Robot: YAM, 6 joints.
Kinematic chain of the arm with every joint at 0, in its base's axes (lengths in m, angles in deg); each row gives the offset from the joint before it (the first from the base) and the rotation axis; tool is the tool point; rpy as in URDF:
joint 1: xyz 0 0 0.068 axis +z
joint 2: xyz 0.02 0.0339 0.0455 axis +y
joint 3: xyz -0.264 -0.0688 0 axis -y
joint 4: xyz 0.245 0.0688 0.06 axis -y
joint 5: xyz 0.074 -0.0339 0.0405 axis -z
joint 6: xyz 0.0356 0 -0.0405 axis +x
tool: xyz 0 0 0 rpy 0 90 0
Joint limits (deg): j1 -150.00..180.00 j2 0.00..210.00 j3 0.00..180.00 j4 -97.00..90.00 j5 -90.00..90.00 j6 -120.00..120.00
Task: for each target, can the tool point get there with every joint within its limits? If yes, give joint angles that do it. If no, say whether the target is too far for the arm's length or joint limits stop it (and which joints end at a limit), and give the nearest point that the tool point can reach.
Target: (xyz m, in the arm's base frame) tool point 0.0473 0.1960 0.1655
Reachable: yes | joints 73.24 86.81 47.55 -67.81 -18.46 -25.84
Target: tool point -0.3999 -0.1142 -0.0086
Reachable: no: joint limits stop it (at a limit: joint 1) | nearest point -0.3672 -0.1709 -0.0086 | short by 0.065 m
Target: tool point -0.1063 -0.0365 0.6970
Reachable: yes | joints 26.87 58.60 133.05 16.46 -25.81 55.13
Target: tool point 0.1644 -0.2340 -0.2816
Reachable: yes | joints -57.83 188.93 80.05 33.72 -24.20 -59.99
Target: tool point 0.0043 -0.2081 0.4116
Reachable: yes | joints -93.36 72.95 92.06 -78.92 -27.68 -89.81
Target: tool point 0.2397 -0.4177 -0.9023
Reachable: no: too far | nearest point 0.1697 -0.2956 -0.3684 | short by 0.552 m
